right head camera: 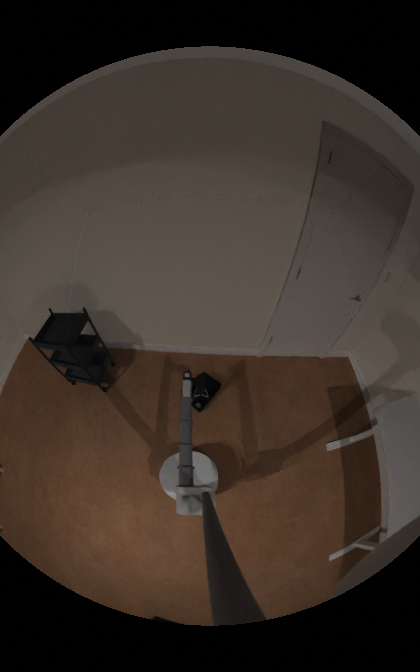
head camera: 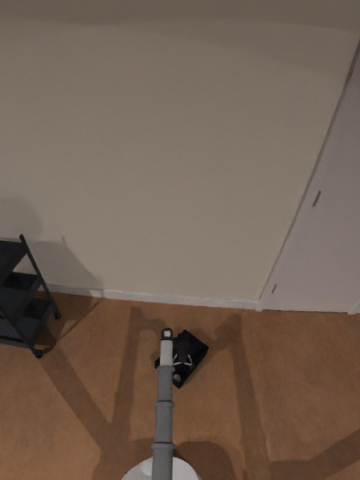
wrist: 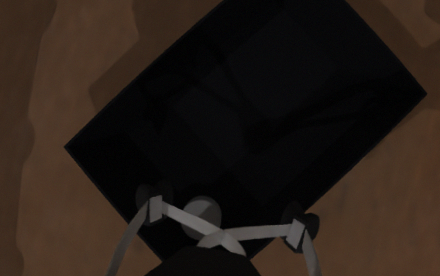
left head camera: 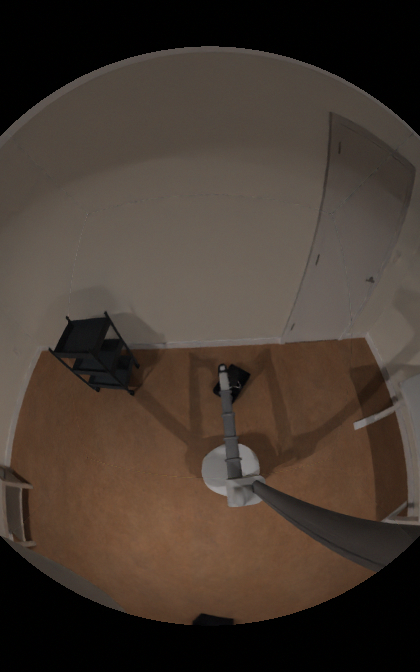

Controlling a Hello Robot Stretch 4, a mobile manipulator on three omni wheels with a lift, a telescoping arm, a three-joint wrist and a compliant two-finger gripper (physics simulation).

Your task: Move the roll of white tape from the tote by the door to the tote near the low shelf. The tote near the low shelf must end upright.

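Frame: origin at the robot's base, x ahead, y left, z up, level; millimetres.
Seen in the pictures: gripper, fingertip midpoint: (head camera: 181,367) (wrist: 227,206).
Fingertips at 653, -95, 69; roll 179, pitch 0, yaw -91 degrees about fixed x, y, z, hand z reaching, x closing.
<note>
Pixels of each thing's middle, then the offset from my fingertips to it, as dx, dy, dz.
- black open tote at the middle of its body: (wrist: 243,122) (head camera: 182,357) +83, -6, -46
- white tape at the middle of its body: (wrist: 201,217) (head camera: 176,378) -40, +26, -82
A black open tote (head camera: 196,347) (left head camera: 240,375) (right head camera: 212,384) (wrist: 280,75) stands on the floor in front of the wall, left of the door (head camera: 320,240) (left head camera: 350,250) (right head camera: 330,260). The roll of white tape (head camera: 177,378) (right head camera: 198,405) (wrist: 204,205) lies in the tote's near corner, partly hidden by a finger strut in the wrist view. My gripper (head camera: 182,359) (wrist: 227,206) is open over the tote, its fingertips apart on either side of the tape in the wrist view. Its height above the tape is hard to tell.
A black three-tier cart (head camera: 7,255) (left head camera: 82,337) (right head camera: 61,327) stands at the left by the wall. A white table (left head camera: 412,400) (right head camera: 405,460) is at the right. A wooden frame (left head camera: 17,482) is at the left edge. A dark object (left head camera: 213,620) shows at the bottom edge, too cut off to identify.
</note>
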